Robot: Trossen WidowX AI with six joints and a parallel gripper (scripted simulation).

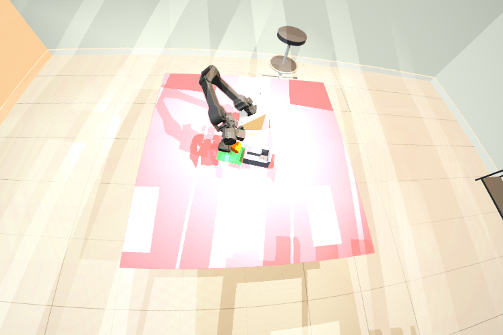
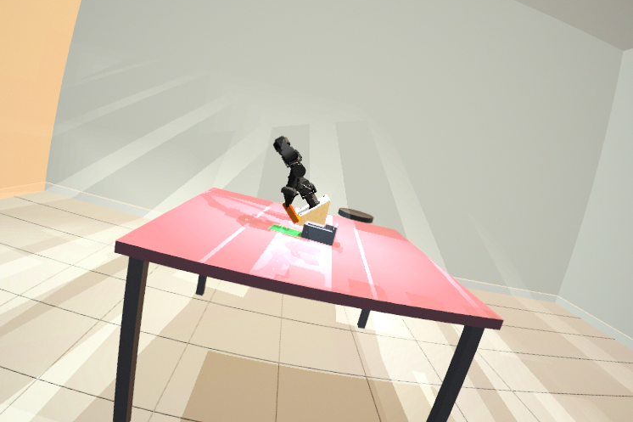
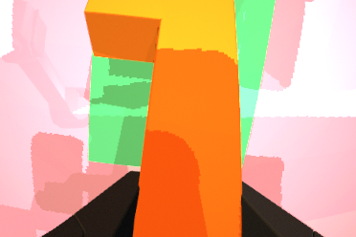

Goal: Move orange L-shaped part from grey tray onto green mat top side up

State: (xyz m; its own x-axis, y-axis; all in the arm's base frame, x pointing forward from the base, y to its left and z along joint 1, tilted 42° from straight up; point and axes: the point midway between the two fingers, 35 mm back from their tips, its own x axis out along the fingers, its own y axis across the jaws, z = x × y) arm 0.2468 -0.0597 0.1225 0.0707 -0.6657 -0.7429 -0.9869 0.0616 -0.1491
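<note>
Right now the green mat is 13 cm below my gripper tip and 2 cm to the left of it. From my gripper tip the other things lie so: orange L-shaped part 3 cm to the left, 3 cm below, 1 cm behind.
</note>
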